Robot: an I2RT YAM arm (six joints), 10 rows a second.
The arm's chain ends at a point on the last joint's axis. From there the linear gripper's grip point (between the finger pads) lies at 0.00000 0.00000 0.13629 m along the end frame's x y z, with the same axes.
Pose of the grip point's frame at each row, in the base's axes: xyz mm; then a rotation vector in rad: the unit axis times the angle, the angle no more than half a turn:
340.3 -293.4 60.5 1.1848 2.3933 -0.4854
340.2 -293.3 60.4 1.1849 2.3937 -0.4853
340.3 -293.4 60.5 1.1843 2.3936 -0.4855
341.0 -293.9 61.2 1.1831 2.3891 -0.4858
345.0 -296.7 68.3 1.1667 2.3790 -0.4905
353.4 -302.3 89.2 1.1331 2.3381 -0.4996
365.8 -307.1 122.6 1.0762 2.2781 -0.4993
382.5 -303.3 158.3 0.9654 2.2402 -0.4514
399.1 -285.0 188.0 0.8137 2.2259 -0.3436
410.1 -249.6 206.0 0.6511 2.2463 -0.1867
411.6 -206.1 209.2 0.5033 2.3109 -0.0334
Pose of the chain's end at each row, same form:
310.8 -227.7 176.2 1.1848 2.3933 -0.4854
310.8 -227.6 176.1 1.1849 2.3937 -0.4853
310.8 -227.7 176.2 1.1843 2.3936 -0.4855
311.1 -227.9 176.6 1.1831 2.3891 -0.4858
313.4 -229.5 182.6 1.1667 2.3790 -0.4905
316.8 -231.8 199.9 1.1331 2.3381 -0.4996
320.7 -232.9 227.6 1.0762 2.2781 -0.4993
324.2 -230.7 257.8 0.9654 2.2402 -0.4514
324.6 -222.0 283.1 0.8137 2.2259 -0.3436
322.0 -204.9 299.9 0.6511 2.2463 -0.1867
319.0 -182.6 306.4 0.5033 2.3109 -0.0334

